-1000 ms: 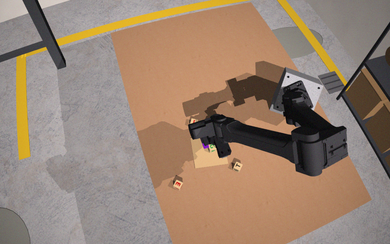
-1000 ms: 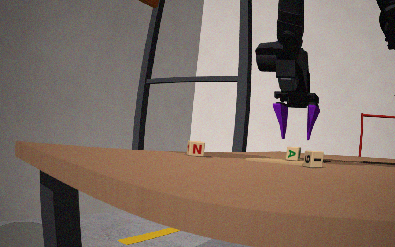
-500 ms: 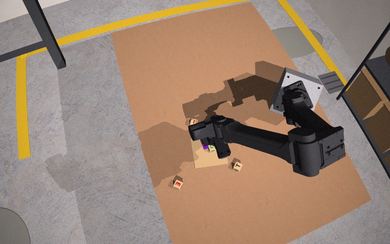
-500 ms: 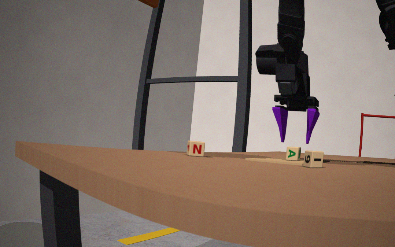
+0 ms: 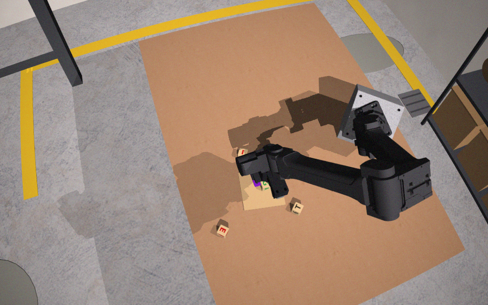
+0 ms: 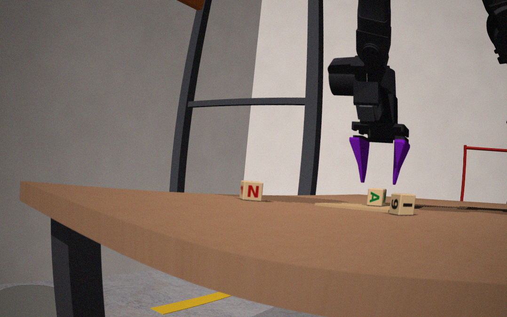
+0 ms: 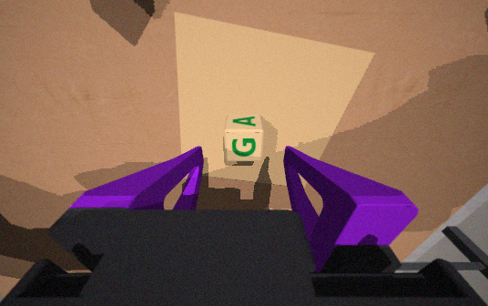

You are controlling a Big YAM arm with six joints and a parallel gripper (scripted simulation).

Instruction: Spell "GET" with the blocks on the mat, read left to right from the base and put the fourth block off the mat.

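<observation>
Right now the G block is 3 cm below my hand. From my hand the other things lie so: E block 17 cm ahead, 13 cm to the left, 4 cm below; then square mat 5 cm below, 1 cm ahead.
</observation>
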